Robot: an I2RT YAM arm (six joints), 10 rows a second.
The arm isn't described. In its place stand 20 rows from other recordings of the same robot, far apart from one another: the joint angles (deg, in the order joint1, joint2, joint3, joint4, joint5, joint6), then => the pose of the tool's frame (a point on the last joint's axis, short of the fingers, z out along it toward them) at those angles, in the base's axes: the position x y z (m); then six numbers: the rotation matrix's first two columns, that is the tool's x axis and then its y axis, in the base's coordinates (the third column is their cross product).
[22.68, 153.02, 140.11, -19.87, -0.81, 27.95] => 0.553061 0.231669 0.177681 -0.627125 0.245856 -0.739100 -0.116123 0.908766 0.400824
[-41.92, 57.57, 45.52, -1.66, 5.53, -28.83] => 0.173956 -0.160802 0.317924 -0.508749 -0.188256 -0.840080 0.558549 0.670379 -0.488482
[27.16, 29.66, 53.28, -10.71, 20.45, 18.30] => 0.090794 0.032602 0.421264 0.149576 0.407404 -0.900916 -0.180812 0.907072 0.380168
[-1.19, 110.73, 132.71, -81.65, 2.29, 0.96] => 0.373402 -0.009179 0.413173 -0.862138 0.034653 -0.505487 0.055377 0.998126 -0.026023
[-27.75, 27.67, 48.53, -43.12, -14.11, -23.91] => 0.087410 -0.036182 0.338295 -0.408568 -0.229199 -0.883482 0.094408 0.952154 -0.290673
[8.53, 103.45, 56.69, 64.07, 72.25, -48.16] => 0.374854 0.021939 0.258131 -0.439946 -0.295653 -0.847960 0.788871 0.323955 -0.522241
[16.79, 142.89, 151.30, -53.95, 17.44, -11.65] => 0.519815 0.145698 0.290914 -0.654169 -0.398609 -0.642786 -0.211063 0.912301 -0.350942
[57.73, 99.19, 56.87, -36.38, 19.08, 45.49] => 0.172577 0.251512 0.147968 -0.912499 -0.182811 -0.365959 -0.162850 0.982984 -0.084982
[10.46, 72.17, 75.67, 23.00, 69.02, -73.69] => 0.259427 0.014094 0.478371 -0.603038 -0.460771 -0.651179 0.633637 0.219230 -0.741918
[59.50, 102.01, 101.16, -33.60, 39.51, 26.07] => 0.224797 0.337005 0.370684 -0.433019 -0.067080 -0.898885 -0.231769 0.971984 0.039114
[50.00, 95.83, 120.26, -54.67, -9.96, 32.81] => 0.213372 0.263867 0.477164 -0.732953 -0.043228 -0.678904 -0.539451 0.644944 0.541332
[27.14, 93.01, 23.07, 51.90, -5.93, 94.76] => 0.245970 0.130219 0.133699 -0.516409 0.849146 0.110787 0.319538 0.071047 0.944906
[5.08, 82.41, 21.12, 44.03, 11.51, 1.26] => 0.259036 0.015896 0.156825 -0.293206 -0.004433 -0.956039 0.109513 0.993251 -0.038191
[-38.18, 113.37, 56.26, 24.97, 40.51, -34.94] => 0.295200 -0.261551 0.128929 -0.859586 0.122007 -0.496211 0.500185 0.399543 -0.768232
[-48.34, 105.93, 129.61, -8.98, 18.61, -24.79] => 0.255363 -0.304108 0.548049 -0.229776 -0.339553 -0.912089 0.899792 0.283048 -0.332051
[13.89, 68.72, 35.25, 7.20, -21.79, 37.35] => 0.246942 0.074680 0.227052 -0.672828 0.413921 -0.613165 -0.173405 0.717500 0.674630
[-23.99, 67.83, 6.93, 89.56, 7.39, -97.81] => 0.169777 -0.080566 0.225513 -0.561161 -0.825663 0.058123 0.365314 -0.310073 -0.877725
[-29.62, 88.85, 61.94, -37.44, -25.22, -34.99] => 0.273772 -0.138201 0.224327 -0.806467 -0.138246 -0.574891 -0.214420 0.974478 0.066456
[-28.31, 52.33, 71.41, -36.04, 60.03, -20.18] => 0.124815 -0.102263 0.432486 -0.574433 0.113689 -0.810618 0.818493 0.091683 -0.567154
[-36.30, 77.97, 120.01, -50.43, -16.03, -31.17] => 0.178135 -0.118655 0.564538 -0.281162 -0.410710 -0.867332 0.237604 0.845858 -0.477565
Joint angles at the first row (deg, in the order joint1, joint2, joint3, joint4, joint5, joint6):
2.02 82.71 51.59 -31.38 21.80 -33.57
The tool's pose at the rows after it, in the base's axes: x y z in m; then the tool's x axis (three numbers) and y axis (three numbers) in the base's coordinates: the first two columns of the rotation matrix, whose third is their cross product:
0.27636 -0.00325 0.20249 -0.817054 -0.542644 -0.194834 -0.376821 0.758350 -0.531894
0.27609 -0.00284 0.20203 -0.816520 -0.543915 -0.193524 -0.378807 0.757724 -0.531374
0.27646 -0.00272 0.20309 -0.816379 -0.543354 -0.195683 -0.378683 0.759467 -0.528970
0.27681 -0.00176 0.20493 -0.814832 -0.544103 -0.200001 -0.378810 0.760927 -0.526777
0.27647 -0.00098 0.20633 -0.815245 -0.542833 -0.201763 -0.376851 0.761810 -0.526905
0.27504 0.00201 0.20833 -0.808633 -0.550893 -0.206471 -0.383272 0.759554 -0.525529
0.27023 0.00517 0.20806 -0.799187 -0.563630 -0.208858 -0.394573 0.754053 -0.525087
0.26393 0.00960 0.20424 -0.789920 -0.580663 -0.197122 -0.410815 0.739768 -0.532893
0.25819 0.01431 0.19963 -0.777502 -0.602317 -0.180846 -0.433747 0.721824 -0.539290
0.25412 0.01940 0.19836 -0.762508 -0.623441 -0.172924 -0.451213 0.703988 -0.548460
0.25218 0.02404 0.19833 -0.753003 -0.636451 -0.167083 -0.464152 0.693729 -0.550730
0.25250 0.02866 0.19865 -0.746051 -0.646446 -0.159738 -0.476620 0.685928 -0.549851
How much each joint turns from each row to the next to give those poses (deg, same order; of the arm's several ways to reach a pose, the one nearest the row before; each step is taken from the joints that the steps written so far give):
0.09 0.17 -0.43 0.27 0.35 0.00
0.09 0.00 -0.10 0.00 0.00 0.00
0.00 0.00 0.27 -0.27 -0.18 0.08
0.17 -0.09 0.35 -0.35 -0.17 0.18
0.18 -0.17 0.18 -0.35 0.08 0.26
0.61 -0.53 0.00 -0.35 -0.17 0.09
0.71 -1.14 -1.05 0.09 -0.18 -0.17
1.14 -1.06 -1.76 0.43 0.70 -0.27
1.23 -0.79 -1.67 0.44 0.62 -0.52
1.31 -0.79 -0.97 0.27 0.61 -0.45
1.15 -0.26 -0.18 -0.35 0.36 0.09
1.05 0.35 0.44 -0.62 0.26 0.26

